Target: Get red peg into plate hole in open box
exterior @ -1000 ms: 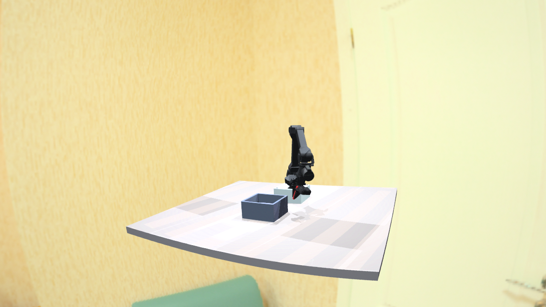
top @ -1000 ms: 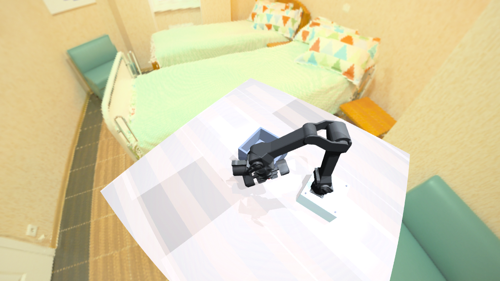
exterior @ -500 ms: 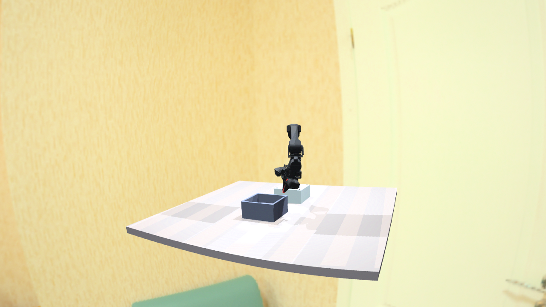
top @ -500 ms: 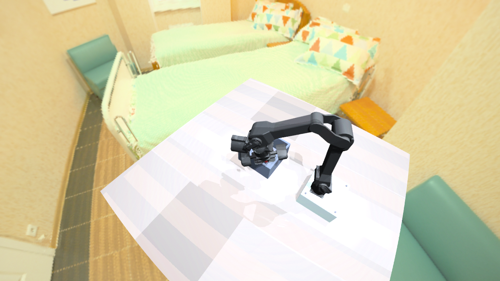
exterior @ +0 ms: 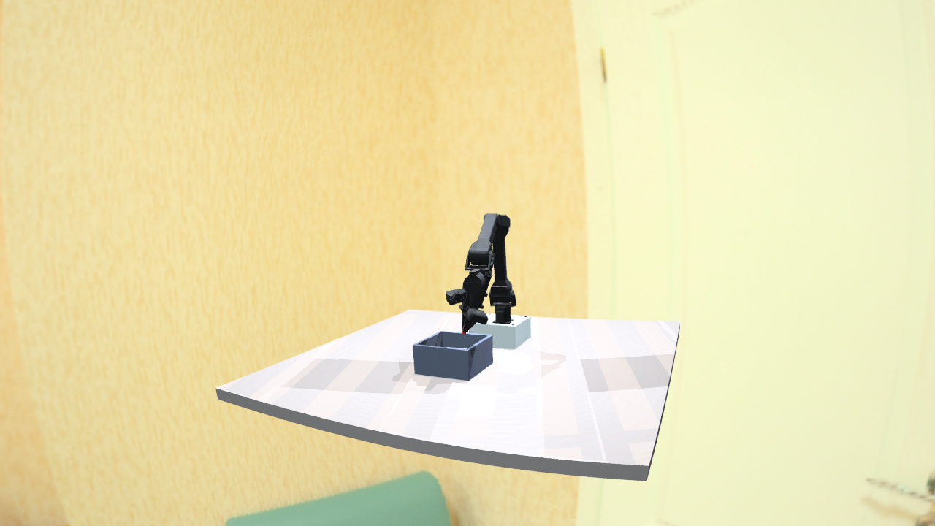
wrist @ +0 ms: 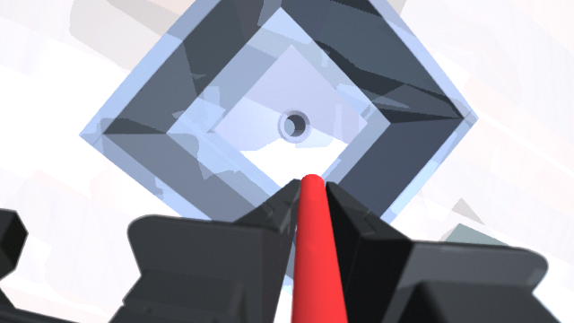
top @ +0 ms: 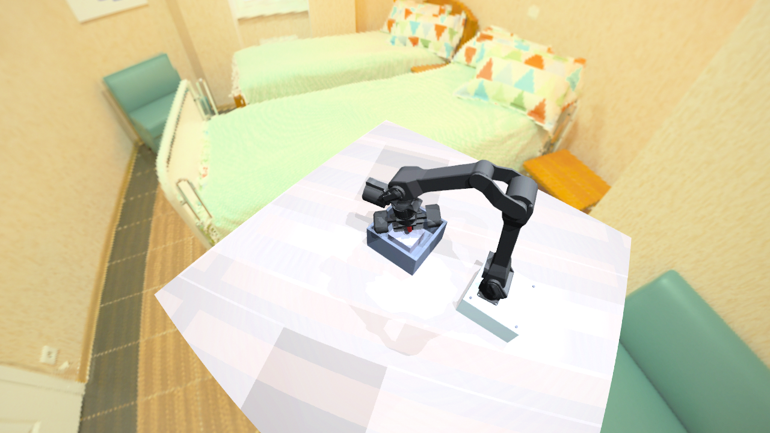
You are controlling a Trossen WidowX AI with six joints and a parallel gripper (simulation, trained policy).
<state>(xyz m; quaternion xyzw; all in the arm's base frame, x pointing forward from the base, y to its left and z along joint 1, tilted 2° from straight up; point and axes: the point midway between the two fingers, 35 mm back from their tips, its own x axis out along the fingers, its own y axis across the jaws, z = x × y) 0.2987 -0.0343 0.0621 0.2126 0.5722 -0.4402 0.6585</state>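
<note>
Right now the red peg is 1 cm to the left of my gripper tip and 3 cm above it. From my gripper tip the other things lie so: blue-grey box 2 cm ahead, 3 cm to the right, 10 cm below.
</note>
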